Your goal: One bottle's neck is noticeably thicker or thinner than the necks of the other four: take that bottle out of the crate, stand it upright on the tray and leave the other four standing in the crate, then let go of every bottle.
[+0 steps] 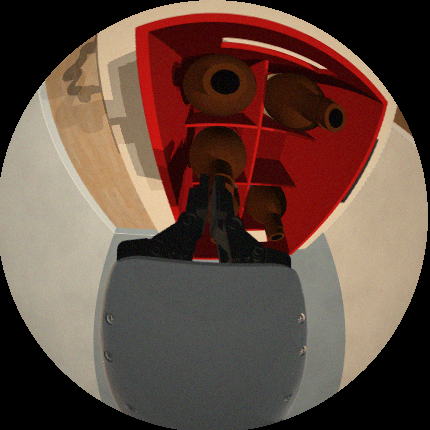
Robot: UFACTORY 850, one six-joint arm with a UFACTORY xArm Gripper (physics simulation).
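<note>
The red crate [144, 85] holds brown bottles standing in its compartments. The far-left bottle [220, 102] shows a mouth that looks larger than the others here. A far-right bottle [292, 102], a middle-left bottle [217, 147] and a near-right bottle [266, 202] also show. The near-left bottle [233, 197] is mostly hidden behind the fingers. My gripper [209, 187] is shut with nothing between its fingers. Its tips are over the left column and cover part of the middle-left bottle's neck. I cannot tell which surface is the tray.
The crate's dividers [258, 145] separate the compartments. The middle-right compartment has no bottle. A wood-coloured surface [107, 180] lies left of the crate, with shadows across its far part. A narrow dark object [361, 170] shows beyond the crate's right wall.
</note>
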